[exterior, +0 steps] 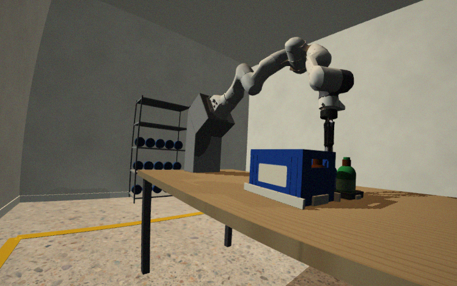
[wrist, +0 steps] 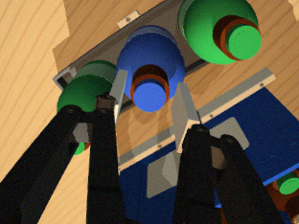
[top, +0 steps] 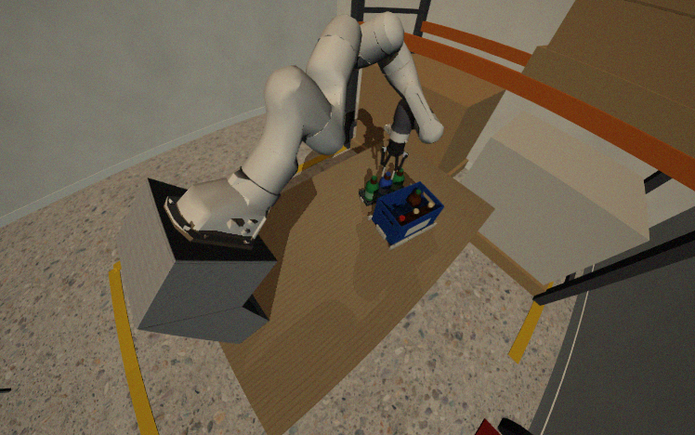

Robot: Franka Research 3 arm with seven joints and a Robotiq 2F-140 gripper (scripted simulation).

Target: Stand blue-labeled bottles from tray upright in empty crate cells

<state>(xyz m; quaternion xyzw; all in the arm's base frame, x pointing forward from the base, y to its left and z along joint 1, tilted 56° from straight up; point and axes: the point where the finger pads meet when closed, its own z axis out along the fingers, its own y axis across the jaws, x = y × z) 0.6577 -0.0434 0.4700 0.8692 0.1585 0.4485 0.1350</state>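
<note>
My gripper is now 90 mm above the blue-labeled bottle. The rest, counted from my hand: dark tray (160 mm below); then crate (190 mm to the right, 120 mm behind, 90 mm below).
</note>
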